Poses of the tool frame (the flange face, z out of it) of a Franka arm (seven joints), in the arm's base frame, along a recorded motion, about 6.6 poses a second.
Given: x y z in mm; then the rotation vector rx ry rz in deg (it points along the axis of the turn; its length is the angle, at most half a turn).
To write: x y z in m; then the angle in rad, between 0 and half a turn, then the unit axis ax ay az. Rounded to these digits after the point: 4 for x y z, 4 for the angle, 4 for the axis.
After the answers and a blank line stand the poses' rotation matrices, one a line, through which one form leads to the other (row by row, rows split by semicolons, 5 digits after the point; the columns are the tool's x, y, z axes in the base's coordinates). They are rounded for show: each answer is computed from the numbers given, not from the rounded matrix.
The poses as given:
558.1, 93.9, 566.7, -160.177, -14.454, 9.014
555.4, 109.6, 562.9, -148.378, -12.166, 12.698
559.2, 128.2, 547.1, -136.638, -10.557, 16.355
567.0, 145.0, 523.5, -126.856, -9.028, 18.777
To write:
0.5581, 0.0939, 0.5667, 2.8114, -0.9944, -0.0897, 0.0560
0.5554, 0.1096, 0.5629, 2.6078, -0.9930, -0.0814, 0.0850
0.5592, 0.1282, 0.5471, 2.4089, -0.9900, -0.0765, 0.1185
0.5670, 0.1450, 0.5235, 2.2437, -0.9868, -0.0702, 0.1461

0.97824 0.15549 -0.13738; 0.19178 -0.93031 0.31265; -0.07919 -0.33220 -0.93988
0.97422 0.10723 -0.19847; 0.19371 -0.84855 0.49238; -0.11562 -0.51813 -0.84745
0.96532 0.05275 -0.25569; 0.21128 -0.73315 0.64641; -0.15336 -0.67802 -0.71887
0.95736 -0.00173 -0.28888; 0.22671 -0.61527 0.75502; -0.17905 -0.78832 -0.58864

